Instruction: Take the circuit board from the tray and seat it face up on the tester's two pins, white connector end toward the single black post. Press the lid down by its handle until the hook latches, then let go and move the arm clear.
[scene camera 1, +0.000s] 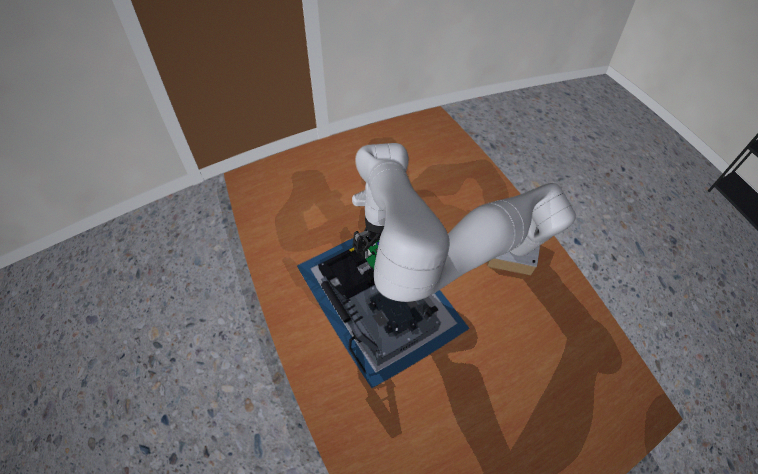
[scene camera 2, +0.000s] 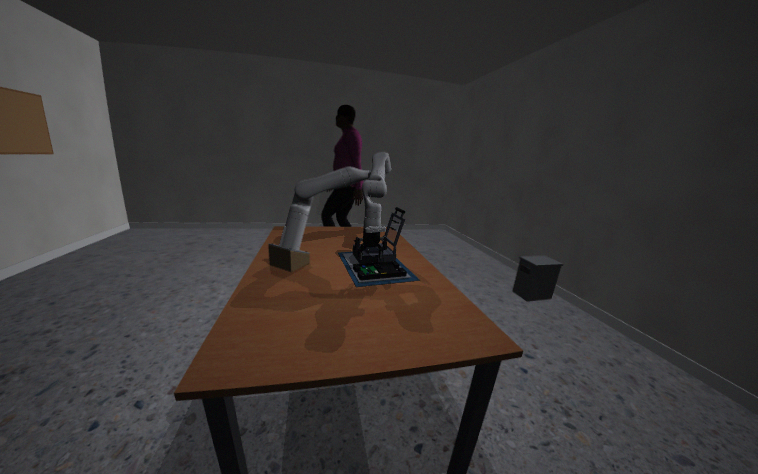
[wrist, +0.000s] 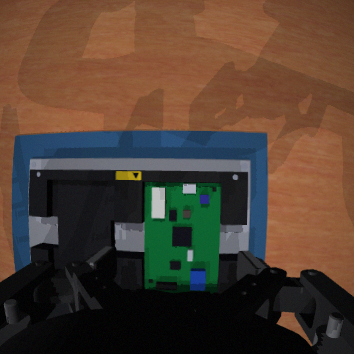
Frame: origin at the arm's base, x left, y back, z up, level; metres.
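Where they show: gripper, fingertip midpoint: (scene camera 2: 370, 258) (wrist: 176, 263); arm's base, origin of the base link: (scene camera 2: 289, 248).
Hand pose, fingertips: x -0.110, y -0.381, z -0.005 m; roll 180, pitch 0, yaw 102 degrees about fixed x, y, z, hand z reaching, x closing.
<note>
Each offset is from my fingertips to the top centre of the thing. "pt": to the spot under its first point. Level surfaces: height alone.
The green circuit board @(dx -0.003, dy +0.002, dz -0.048 m) (scene camera 1: 371, 256) (scene camera 2: 370, 269) (wrist: 197, 235) lies face up in the right-hand bay of the black tray @(pt dx +0.006, dy -0.107, dz -0.057 m) (scene camera 1: 343, 272) (wrist: 129, 200) in the wrist view, its white connector parts at the far end. The left bay is empty. My gripper (scene camera 1: 366, 244) (wrist: 176, 263) is open and empty, pointing down, with one finger on each side of the board's near part in the wrist view; its exact height above the tray is unclear. The tester (scene camera 1: 377, 336) (scene camera 2: 366, 257) stands beside the tray. Its lid is raised, with the black handle @(dx +0.207, dy -0.166, dz +0.201 m) (scene camera 1: 335, 301) (scene camera 2: 400, 211) at the top. The arm and gripper hide parts of the tester; the pins cannot be made out.
A blue mat @(dz -0.073 m) (scene camera 1: 453, 330) (wrist: 140, 141) lies under the tray and tester. The arm's base block (scene camera 1: 511, 268) (scene camera 2: 287, 258) stands at the table's side. A person (scene camera 2: 349, 145) stands behind the table, and a grey bin (scene camera 2: 536, 278) is on the floor.
</note>
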